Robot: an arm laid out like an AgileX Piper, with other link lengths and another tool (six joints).
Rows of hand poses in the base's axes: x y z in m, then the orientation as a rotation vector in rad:
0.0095, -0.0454, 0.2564, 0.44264, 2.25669, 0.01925
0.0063, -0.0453, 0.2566, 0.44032, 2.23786, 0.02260
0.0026, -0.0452, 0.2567, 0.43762, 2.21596, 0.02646
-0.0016, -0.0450, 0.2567, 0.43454, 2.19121, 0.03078
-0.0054, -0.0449, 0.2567, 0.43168, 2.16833, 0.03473
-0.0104, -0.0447, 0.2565, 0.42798, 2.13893, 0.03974
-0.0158, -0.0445, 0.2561, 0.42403, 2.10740, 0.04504
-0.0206, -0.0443, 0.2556, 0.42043, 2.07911, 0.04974
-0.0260, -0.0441, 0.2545, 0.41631, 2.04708, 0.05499
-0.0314, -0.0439, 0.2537, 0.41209, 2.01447, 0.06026
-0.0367, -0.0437, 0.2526, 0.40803, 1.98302, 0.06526
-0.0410, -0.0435, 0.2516, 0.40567, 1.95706, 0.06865
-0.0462, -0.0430, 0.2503, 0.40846, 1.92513, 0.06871
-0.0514, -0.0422, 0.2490, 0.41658, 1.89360, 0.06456
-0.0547, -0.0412, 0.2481, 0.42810, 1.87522, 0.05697
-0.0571, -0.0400, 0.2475, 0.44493, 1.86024, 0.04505
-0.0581, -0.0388, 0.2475, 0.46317, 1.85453, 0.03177
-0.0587, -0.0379, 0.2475, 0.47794, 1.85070, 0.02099
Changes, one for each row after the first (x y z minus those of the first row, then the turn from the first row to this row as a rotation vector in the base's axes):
-0.0032, 0.0001, 0.0002, -0.00070, -0.01912, 0.00000
-0.0069, 0.0002, 0.0003, -0.00151, -0.04135, 0.00000
-0.0111, 0.0004, 0.0003, -0.00243, -0.06647, 0.00000
-0.0149, 0.0005, 0.0003, -0.00328, -0.08969, 0.00000
-0.0199, 0.0007, 0.0001, -0.00438, -0.11952, 0.00000
-0.0253, 0.0009, -0.0003, -0.00554, -0.15150, -0.00003
-0.0301, 0.0011, -0.0008, -0.00659, -0.18020, -0.00004
-0.0355, 0.0013, -0.0019, -0.00778, -0.21269, -0.00003
-0.0409, 0.0015, -0.0027, -0.00899, -0.24577, -0.00003
-0.0462, 0.0017, -0.0038, -0.01015, -0.27765, -0.00006
-0.0505, 0.0019, -0.0048, -0.01126, -0.30375, -0.00109
-0.0557, 0.0024, -0.0061, -0.01360, -0.33453, -0.00812
-0.0609, 0.0032, -0.0074, -0.01710, -0.36360, -0.02071
-0.0642, 0.0042, -0.0083, -0.02056, -0.37884, -0.03514
-0.0666, 0.0054, -0.0089, -0.02500, -0.38929, -0.05468
-0.0676, 0.0066, -0.0089, -0.02895, -0.39016, -0.07429
-0.0682, 0.0075, -0.0089, -0.03207, -0.38996, -0.09006

